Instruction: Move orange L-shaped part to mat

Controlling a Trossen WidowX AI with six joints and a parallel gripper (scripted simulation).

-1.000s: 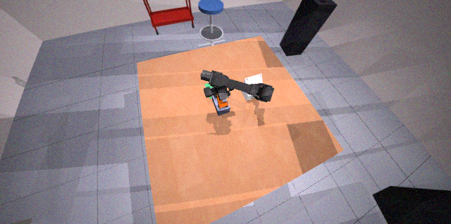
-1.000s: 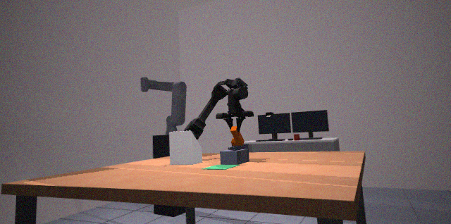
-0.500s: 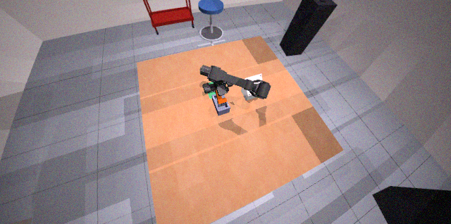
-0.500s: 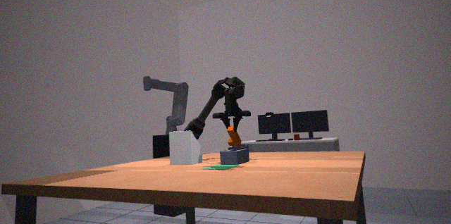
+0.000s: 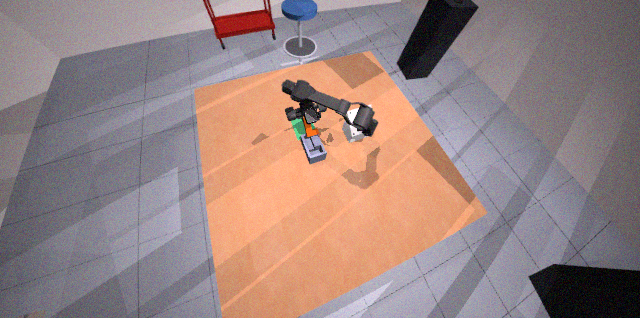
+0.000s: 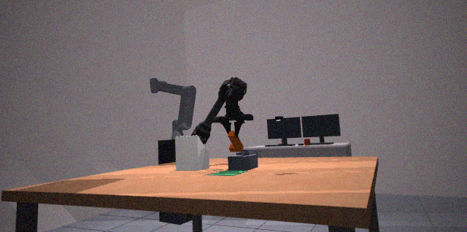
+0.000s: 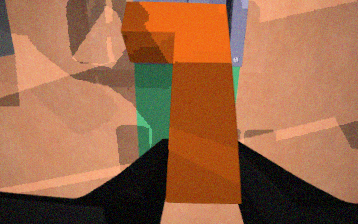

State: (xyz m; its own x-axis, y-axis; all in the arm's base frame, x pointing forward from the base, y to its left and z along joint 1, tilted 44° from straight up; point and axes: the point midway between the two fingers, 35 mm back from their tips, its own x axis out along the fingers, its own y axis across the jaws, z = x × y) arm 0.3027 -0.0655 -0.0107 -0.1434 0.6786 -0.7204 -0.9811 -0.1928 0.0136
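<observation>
My gripper tip is now 170 mm above the green mat and 50 mm to the left of it.
</observation>
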